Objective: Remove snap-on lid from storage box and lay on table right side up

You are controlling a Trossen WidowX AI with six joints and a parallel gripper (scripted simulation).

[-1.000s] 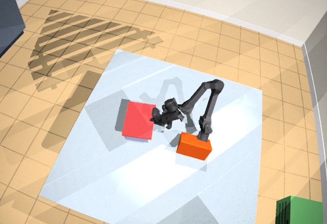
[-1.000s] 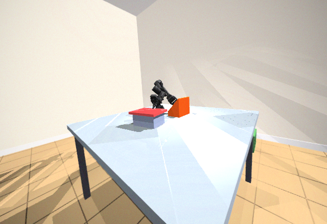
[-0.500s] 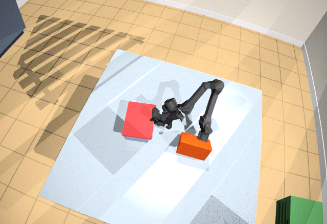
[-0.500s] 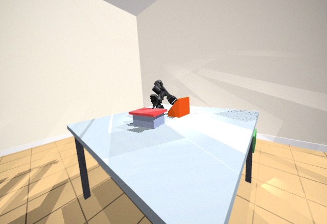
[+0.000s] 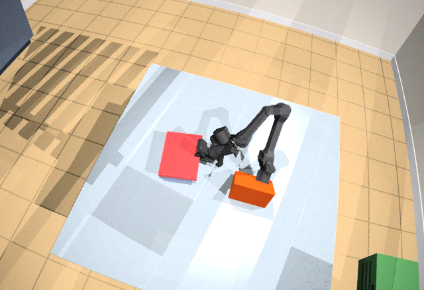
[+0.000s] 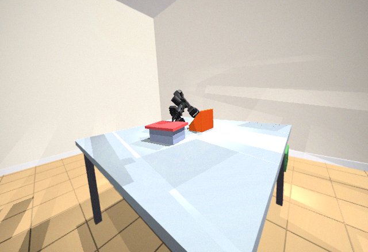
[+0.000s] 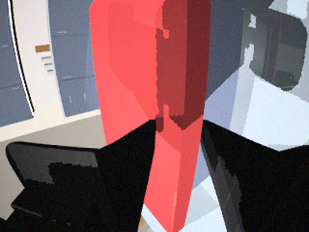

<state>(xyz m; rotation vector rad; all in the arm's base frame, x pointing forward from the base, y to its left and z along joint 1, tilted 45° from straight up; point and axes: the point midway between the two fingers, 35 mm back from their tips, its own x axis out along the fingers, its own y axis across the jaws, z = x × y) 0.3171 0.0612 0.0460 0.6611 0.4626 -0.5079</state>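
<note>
Right now the red lid is 7 cm ahead of my gripper tip and 2 cm to the left of it. From my gripper tip the other things lie so: grey-blue storage box 7 cm ahead, 2 cm to the left, 5 cm below.
</note>
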